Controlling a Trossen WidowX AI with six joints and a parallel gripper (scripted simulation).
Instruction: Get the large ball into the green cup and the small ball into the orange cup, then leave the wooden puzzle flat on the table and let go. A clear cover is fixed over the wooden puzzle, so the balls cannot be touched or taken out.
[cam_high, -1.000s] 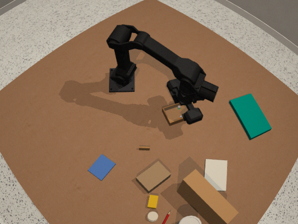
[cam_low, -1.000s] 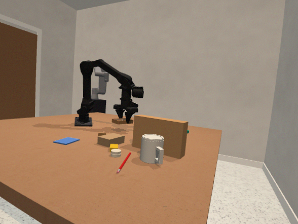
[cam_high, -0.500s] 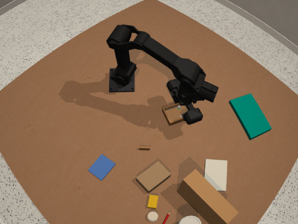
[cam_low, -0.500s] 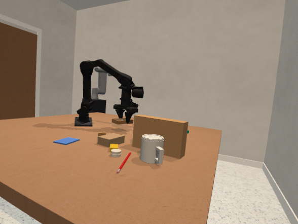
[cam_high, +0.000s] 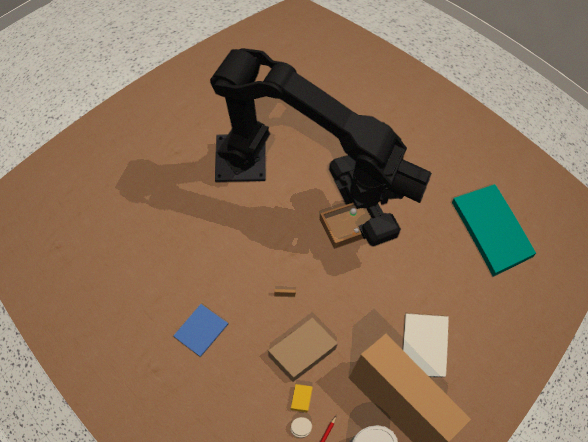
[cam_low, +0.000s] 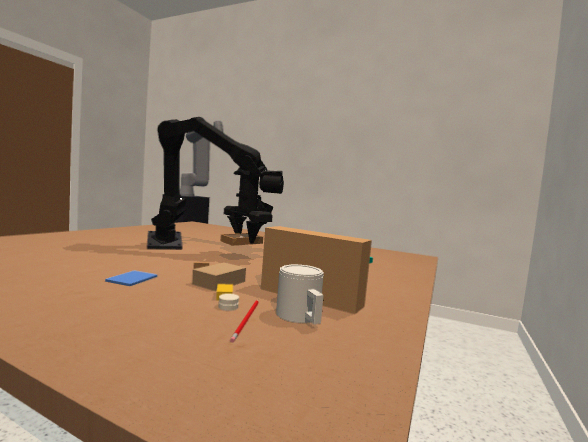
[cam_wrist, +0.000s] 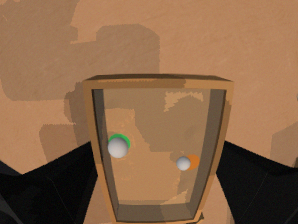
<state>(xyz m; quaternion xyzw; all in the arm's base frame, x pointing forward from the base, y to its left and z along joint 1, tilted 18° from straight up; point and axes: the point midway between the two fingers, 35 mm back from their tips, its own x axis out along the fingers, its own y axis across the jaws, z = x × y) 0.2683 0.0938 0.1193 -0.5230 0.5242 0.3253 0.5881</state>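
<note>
The wooden puzzle lies 3 cm below my hand and 1 cm to the right of it. From my hand the other things lie so: green slab: 28 cm to the left, 19 cm ahead, 8 cm below; white slab: 28 cm ahead, 9 cm below, 5 cm to the right; tan box: 24 cm to the right, 13 cm ahead, 7 cm below.
</note>
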